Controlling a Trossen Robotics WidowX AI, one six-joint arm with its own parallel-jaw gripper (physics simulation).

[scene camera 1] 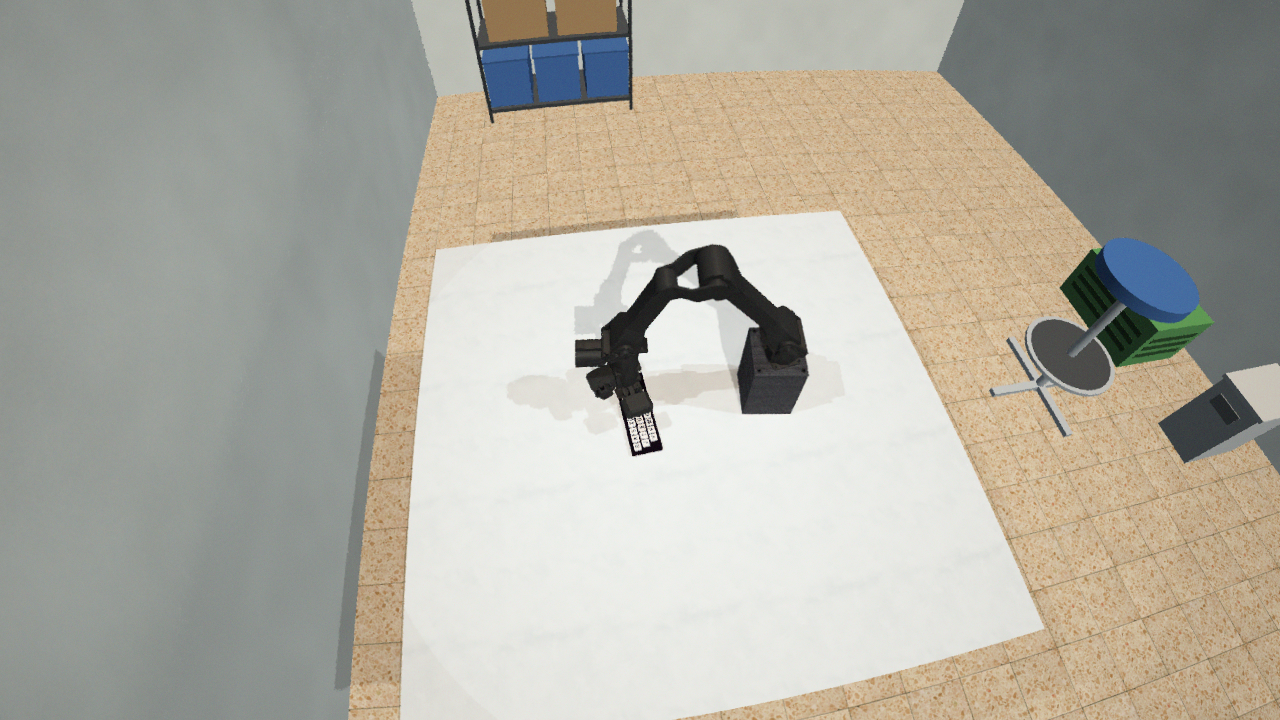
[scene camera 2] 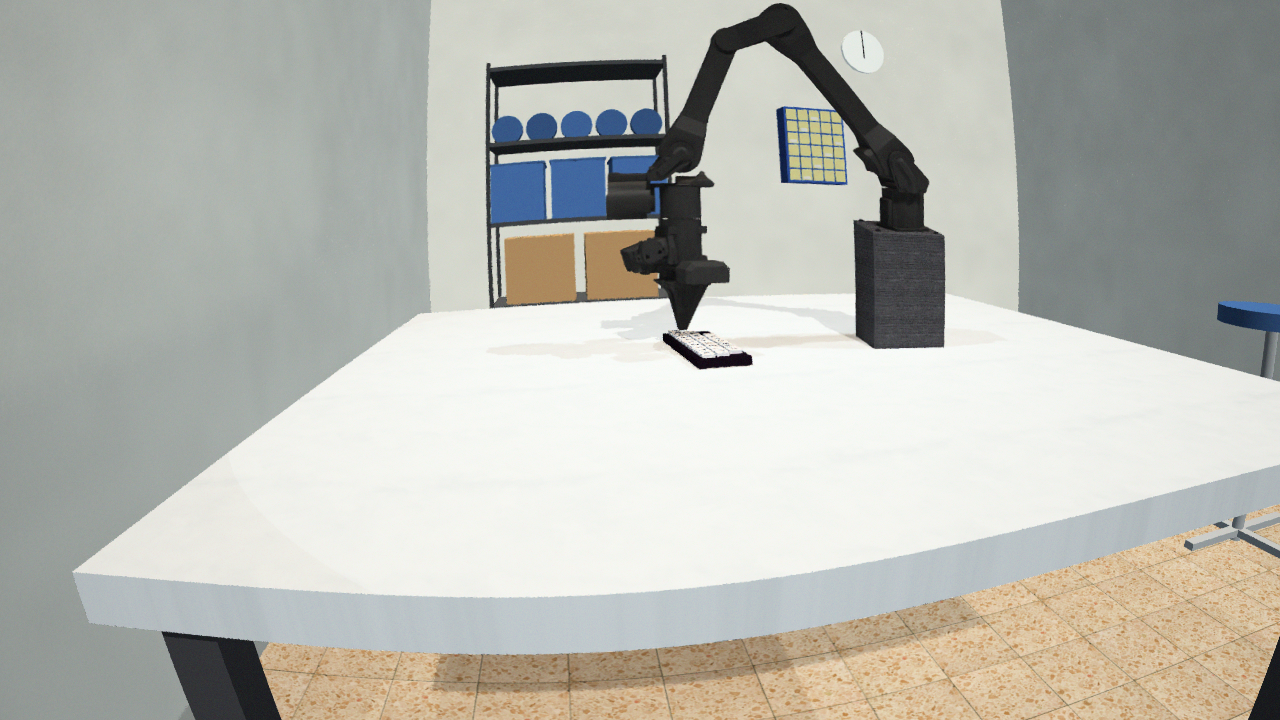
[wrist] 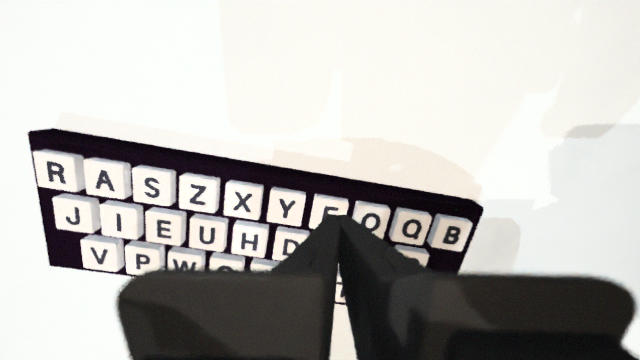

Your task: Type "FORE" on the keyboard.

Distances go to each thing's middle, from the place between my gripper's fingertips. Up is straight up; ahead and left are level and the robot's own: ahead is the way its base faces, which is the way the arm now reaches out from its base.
I see the key (wrist: 109, 178) 100 mm to the left of my hand and 10 mm below it.
